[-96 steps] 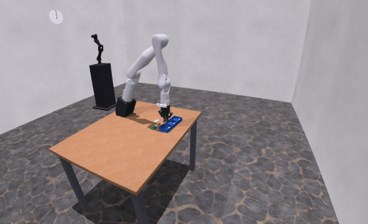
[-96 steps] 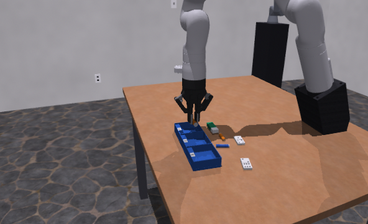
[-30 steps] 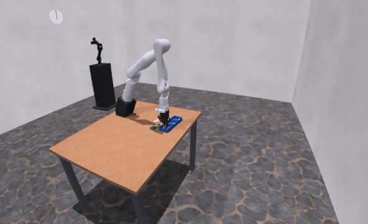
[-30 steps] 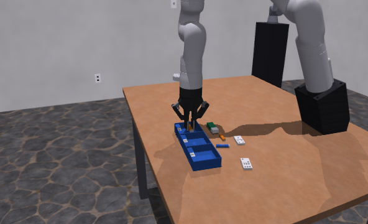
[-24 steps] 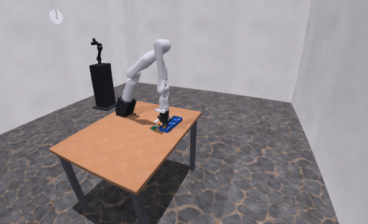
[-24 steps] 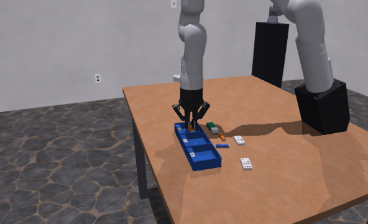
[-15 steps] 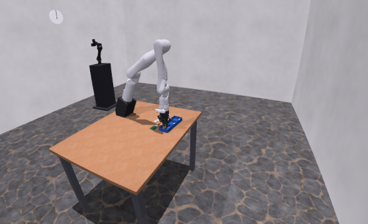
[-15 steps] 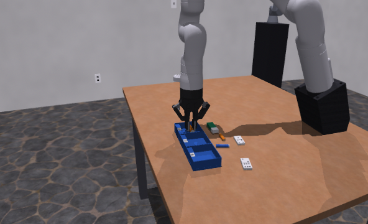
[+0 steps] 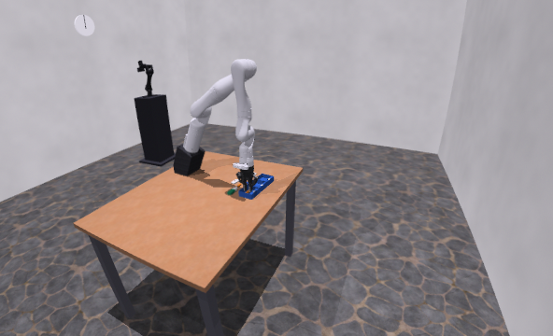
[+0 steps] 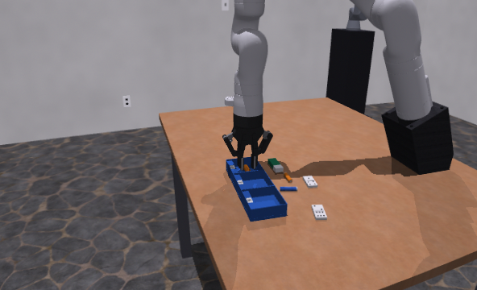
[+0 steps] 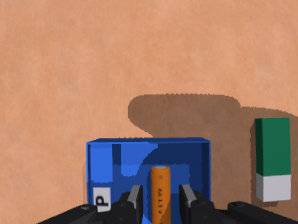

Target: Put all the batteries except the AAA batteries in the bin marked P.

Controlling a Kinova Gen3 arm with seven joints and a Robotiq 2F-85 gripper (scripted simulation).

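The large orange battery is 20 mm below my hand. Round my hand: green thing: 90 mm behind, 30 mm below; then small orange battery: 90 mm behind, 60 mm to the left, 30 mm below; then blue three-compartment bin: 80 mm to the left, 20 mm below, 20 mm ahead.
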